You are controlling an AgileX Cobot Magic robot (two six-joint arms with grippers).
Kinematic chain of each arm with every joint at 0, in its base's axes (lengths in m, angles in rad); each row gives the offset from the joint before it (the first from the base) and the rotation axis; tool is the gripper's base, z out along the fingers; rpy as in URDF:
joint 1: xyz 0 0 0.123 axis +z
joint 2: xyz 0 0 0 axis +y
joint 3: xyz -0.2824 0 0.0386 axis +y
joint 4: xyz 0.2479 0 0.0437 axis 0.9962 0 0.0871
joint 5: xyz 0 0 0 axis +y
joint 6: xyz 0.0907 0 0.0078 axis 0.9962 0 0.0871
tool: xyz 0 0 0 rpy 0 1.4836 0
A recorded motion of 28 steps. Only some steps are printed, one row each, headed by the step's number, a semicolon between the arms.
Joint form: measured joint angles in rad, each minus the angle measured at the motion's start. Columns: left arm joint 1, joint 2, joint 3, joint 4, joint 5, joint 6; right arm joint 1, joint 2, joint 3, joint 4, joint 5, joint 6.
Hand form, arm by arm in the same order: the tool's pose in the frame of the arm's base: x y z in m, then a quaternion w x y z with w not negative. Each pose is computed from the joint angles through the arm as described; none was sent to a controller.
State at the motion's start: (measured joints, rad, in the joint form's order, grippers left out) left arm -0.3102 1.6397 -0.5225 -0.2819 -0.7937 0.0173; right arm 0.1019 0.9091 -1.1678 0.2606 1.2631 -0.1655
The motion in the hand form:
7: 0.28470 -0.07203 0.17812 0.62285 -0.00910 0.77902 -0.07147; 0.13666 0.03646 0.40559 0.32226 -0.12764 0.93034 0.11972
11: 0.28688 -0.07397 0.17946 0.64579 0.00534 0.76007 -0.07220; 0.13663 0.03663 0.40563 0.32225 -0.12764 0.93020 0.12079
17: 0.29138 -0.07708 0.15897 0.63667 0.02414 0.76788 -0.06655; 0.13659 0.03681 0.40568 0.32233 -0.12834 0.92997 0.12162
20: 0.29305 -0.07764 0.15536 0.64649 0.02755 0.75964 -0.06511; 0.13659 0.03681 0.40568 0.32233 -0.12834 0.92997 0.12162
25: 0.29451 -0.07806 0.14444 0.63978 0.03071 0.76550 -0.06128; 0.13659 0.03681 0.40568 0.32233 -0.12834 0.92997 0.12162
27: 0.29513 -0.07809 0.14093 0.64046 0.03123 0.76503 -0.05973; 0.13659 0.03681 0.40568 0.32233 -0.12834 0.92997 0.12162
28: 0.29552 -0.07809 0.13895 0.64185 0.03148 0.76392 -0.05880; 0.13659 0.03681 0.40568 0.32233 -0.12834 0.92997 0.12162
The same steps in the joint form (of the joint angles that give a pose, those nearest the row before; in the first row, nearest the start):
7: 0.0000 0.0033 0.0000 0.0061 -0.0386 0.0000; 0.0001 0.0000 0.0000 0.0000 0.0000 0.0001
11: 0.0000 0.0225 0.0000 0.0406 -0.1141 -0.0015; 0.0000 0.0000 0.0000 0.0022 0.0000 0.0000
17: 0.0000 0.1091 0.0000 0.0725 -0.1716 -0.0015; 0.0000 0.0000 0.0000 0.0043 0.0000 -0.0015
20: 0.0000 0.1366 0.0000 0.0800 -0.2235 -0.0015; 0.0000 0.0000 0.0000 0.0043 0.0000 -0.0015
25: 0.0000 0.1796 0.0000 0.0823 -0.2474 -0.0015; 0.0000 0.0000 0.0000 0.0043 0.0000 -0.0015
27: 0.0000 0.1965 0.0000 0.0823 -0.2653 -0.0015; 0.0000 0.0000 0.0000 0.0043 0.0000 -0.0015
28: 0.0000 0.2070 0.0000 0.0823 -0.2791 -0.0015; 0.0000 0.0000 0.0000 0.0043 0.0000 -0.0015

